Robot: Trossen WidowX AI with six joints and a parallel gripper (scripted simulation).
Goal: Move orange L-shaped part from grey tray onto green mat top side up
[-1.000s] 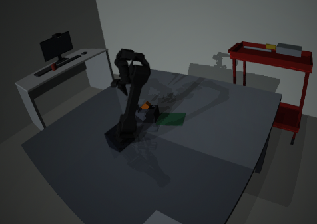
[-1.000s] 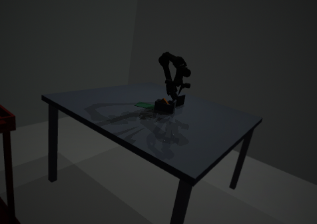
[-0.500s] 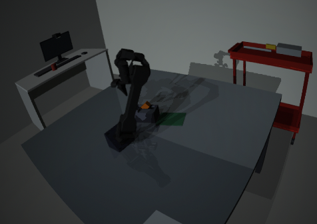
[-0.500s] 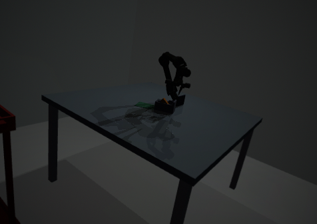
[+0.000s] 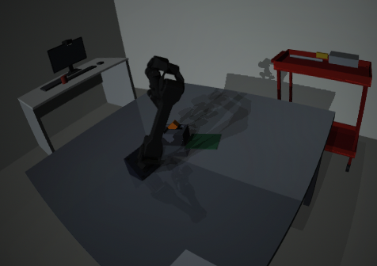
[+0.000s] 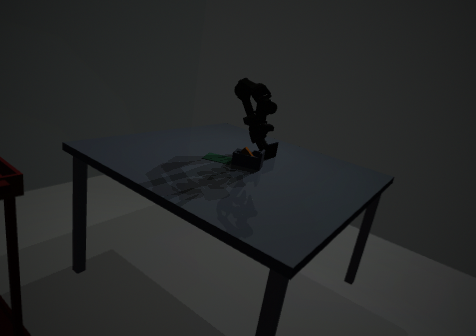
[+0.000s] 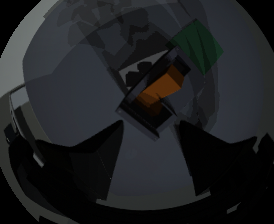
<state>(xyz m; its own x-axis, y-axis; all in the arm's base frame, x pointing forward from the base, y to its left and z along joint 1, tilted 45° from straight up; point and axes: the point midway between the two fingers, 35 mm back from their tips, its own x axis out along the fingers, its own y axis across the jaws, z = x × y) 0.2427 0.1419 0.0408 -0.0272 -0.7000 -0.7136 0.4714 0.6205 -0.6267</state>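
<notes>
Now: the orange L-shaped part 10 cm below my gripper tip, 1 cm to the right of it and 1 cm behind it. From my gripper tip the other things lie so: green mat (18 cm to the right, 16 cm below, 5 cm ahead).
</notes>
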